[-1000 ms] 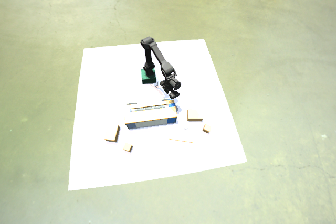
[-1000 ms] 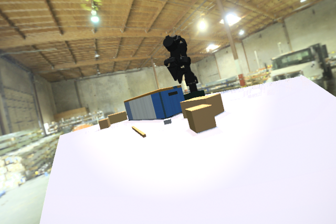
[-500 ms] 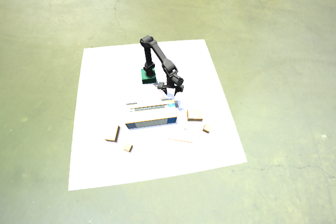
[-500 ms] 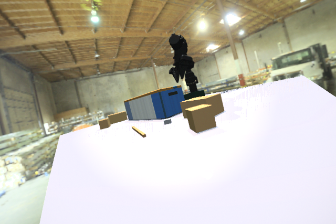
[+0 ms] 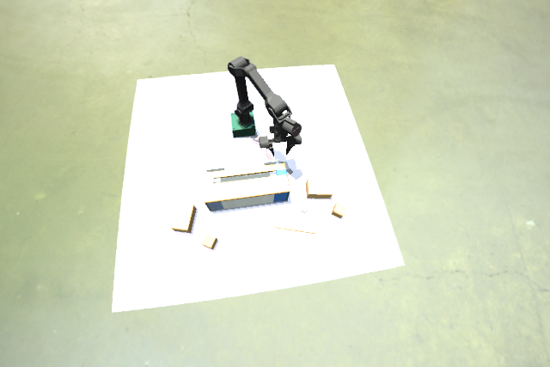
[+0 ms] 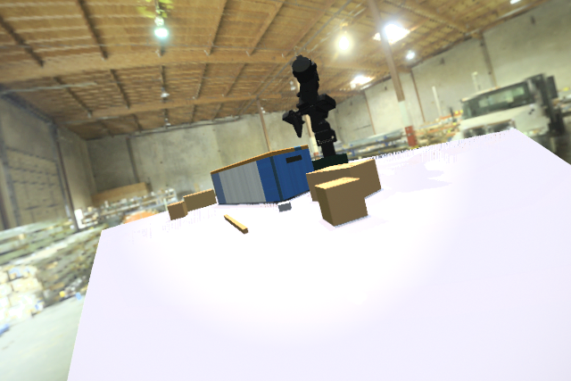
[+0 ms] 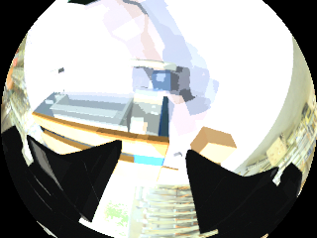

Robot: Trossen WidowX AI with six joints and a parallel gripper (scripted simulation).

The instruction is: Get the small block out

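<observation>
My gripper tip is 14 cm above the blue piece and 1 cm past it. Also, from my gripper tip: small grey block 24 cm ahead, 15 cm below, 5 cm to the left; then clear-fronted box 18 cm to the right, 10 cm below, 3 cm ahead; then thin tan stick 32 cm ahead, 16 cm below, 2 cm to the right.
</observation>
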